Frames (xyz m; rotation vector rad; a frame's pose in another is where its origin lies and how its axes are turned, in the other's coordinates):
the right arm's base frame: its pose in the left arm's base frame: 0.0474 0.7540 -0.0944 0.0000 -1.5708 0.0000
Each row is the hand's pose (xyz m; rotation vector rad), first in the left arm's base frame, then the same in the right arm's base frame.
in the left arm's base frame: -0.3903 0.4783 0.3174 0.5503 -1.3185 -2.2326
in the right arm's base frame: 0.4118 -0.2757 0.4377 -1.0469 -0.4072 -1.7317
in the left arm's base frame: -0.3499 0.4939 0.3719 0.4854 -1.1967 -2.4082
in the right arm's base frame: 0.4663 -0.2601 0.3973 -1.2063 -0.3952 -1.8154
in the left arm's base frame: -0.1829 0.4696 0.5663 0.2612 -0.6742 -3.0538
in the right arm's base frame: 0.6607 -0.2844 0.2303 -1.8046 -0.4323 -2.1422
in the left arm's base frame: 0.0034 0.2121 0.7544 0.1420 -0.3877 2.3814
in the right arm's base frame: 0.8488 -0.5419 0.0440 1.7824 0.3733 1.5818
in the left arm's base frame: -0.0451 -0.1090 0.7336 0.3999 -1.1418 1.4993
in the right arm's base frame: 0.8280 -0.8630 0.0925 1.2518 0.1303 0.7247
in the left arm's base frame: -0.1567 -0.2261 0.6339 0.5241 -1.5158 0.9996
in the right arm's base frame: 0.7283 -0.9801 0.2041 0.9650 -0.0949 0.3011
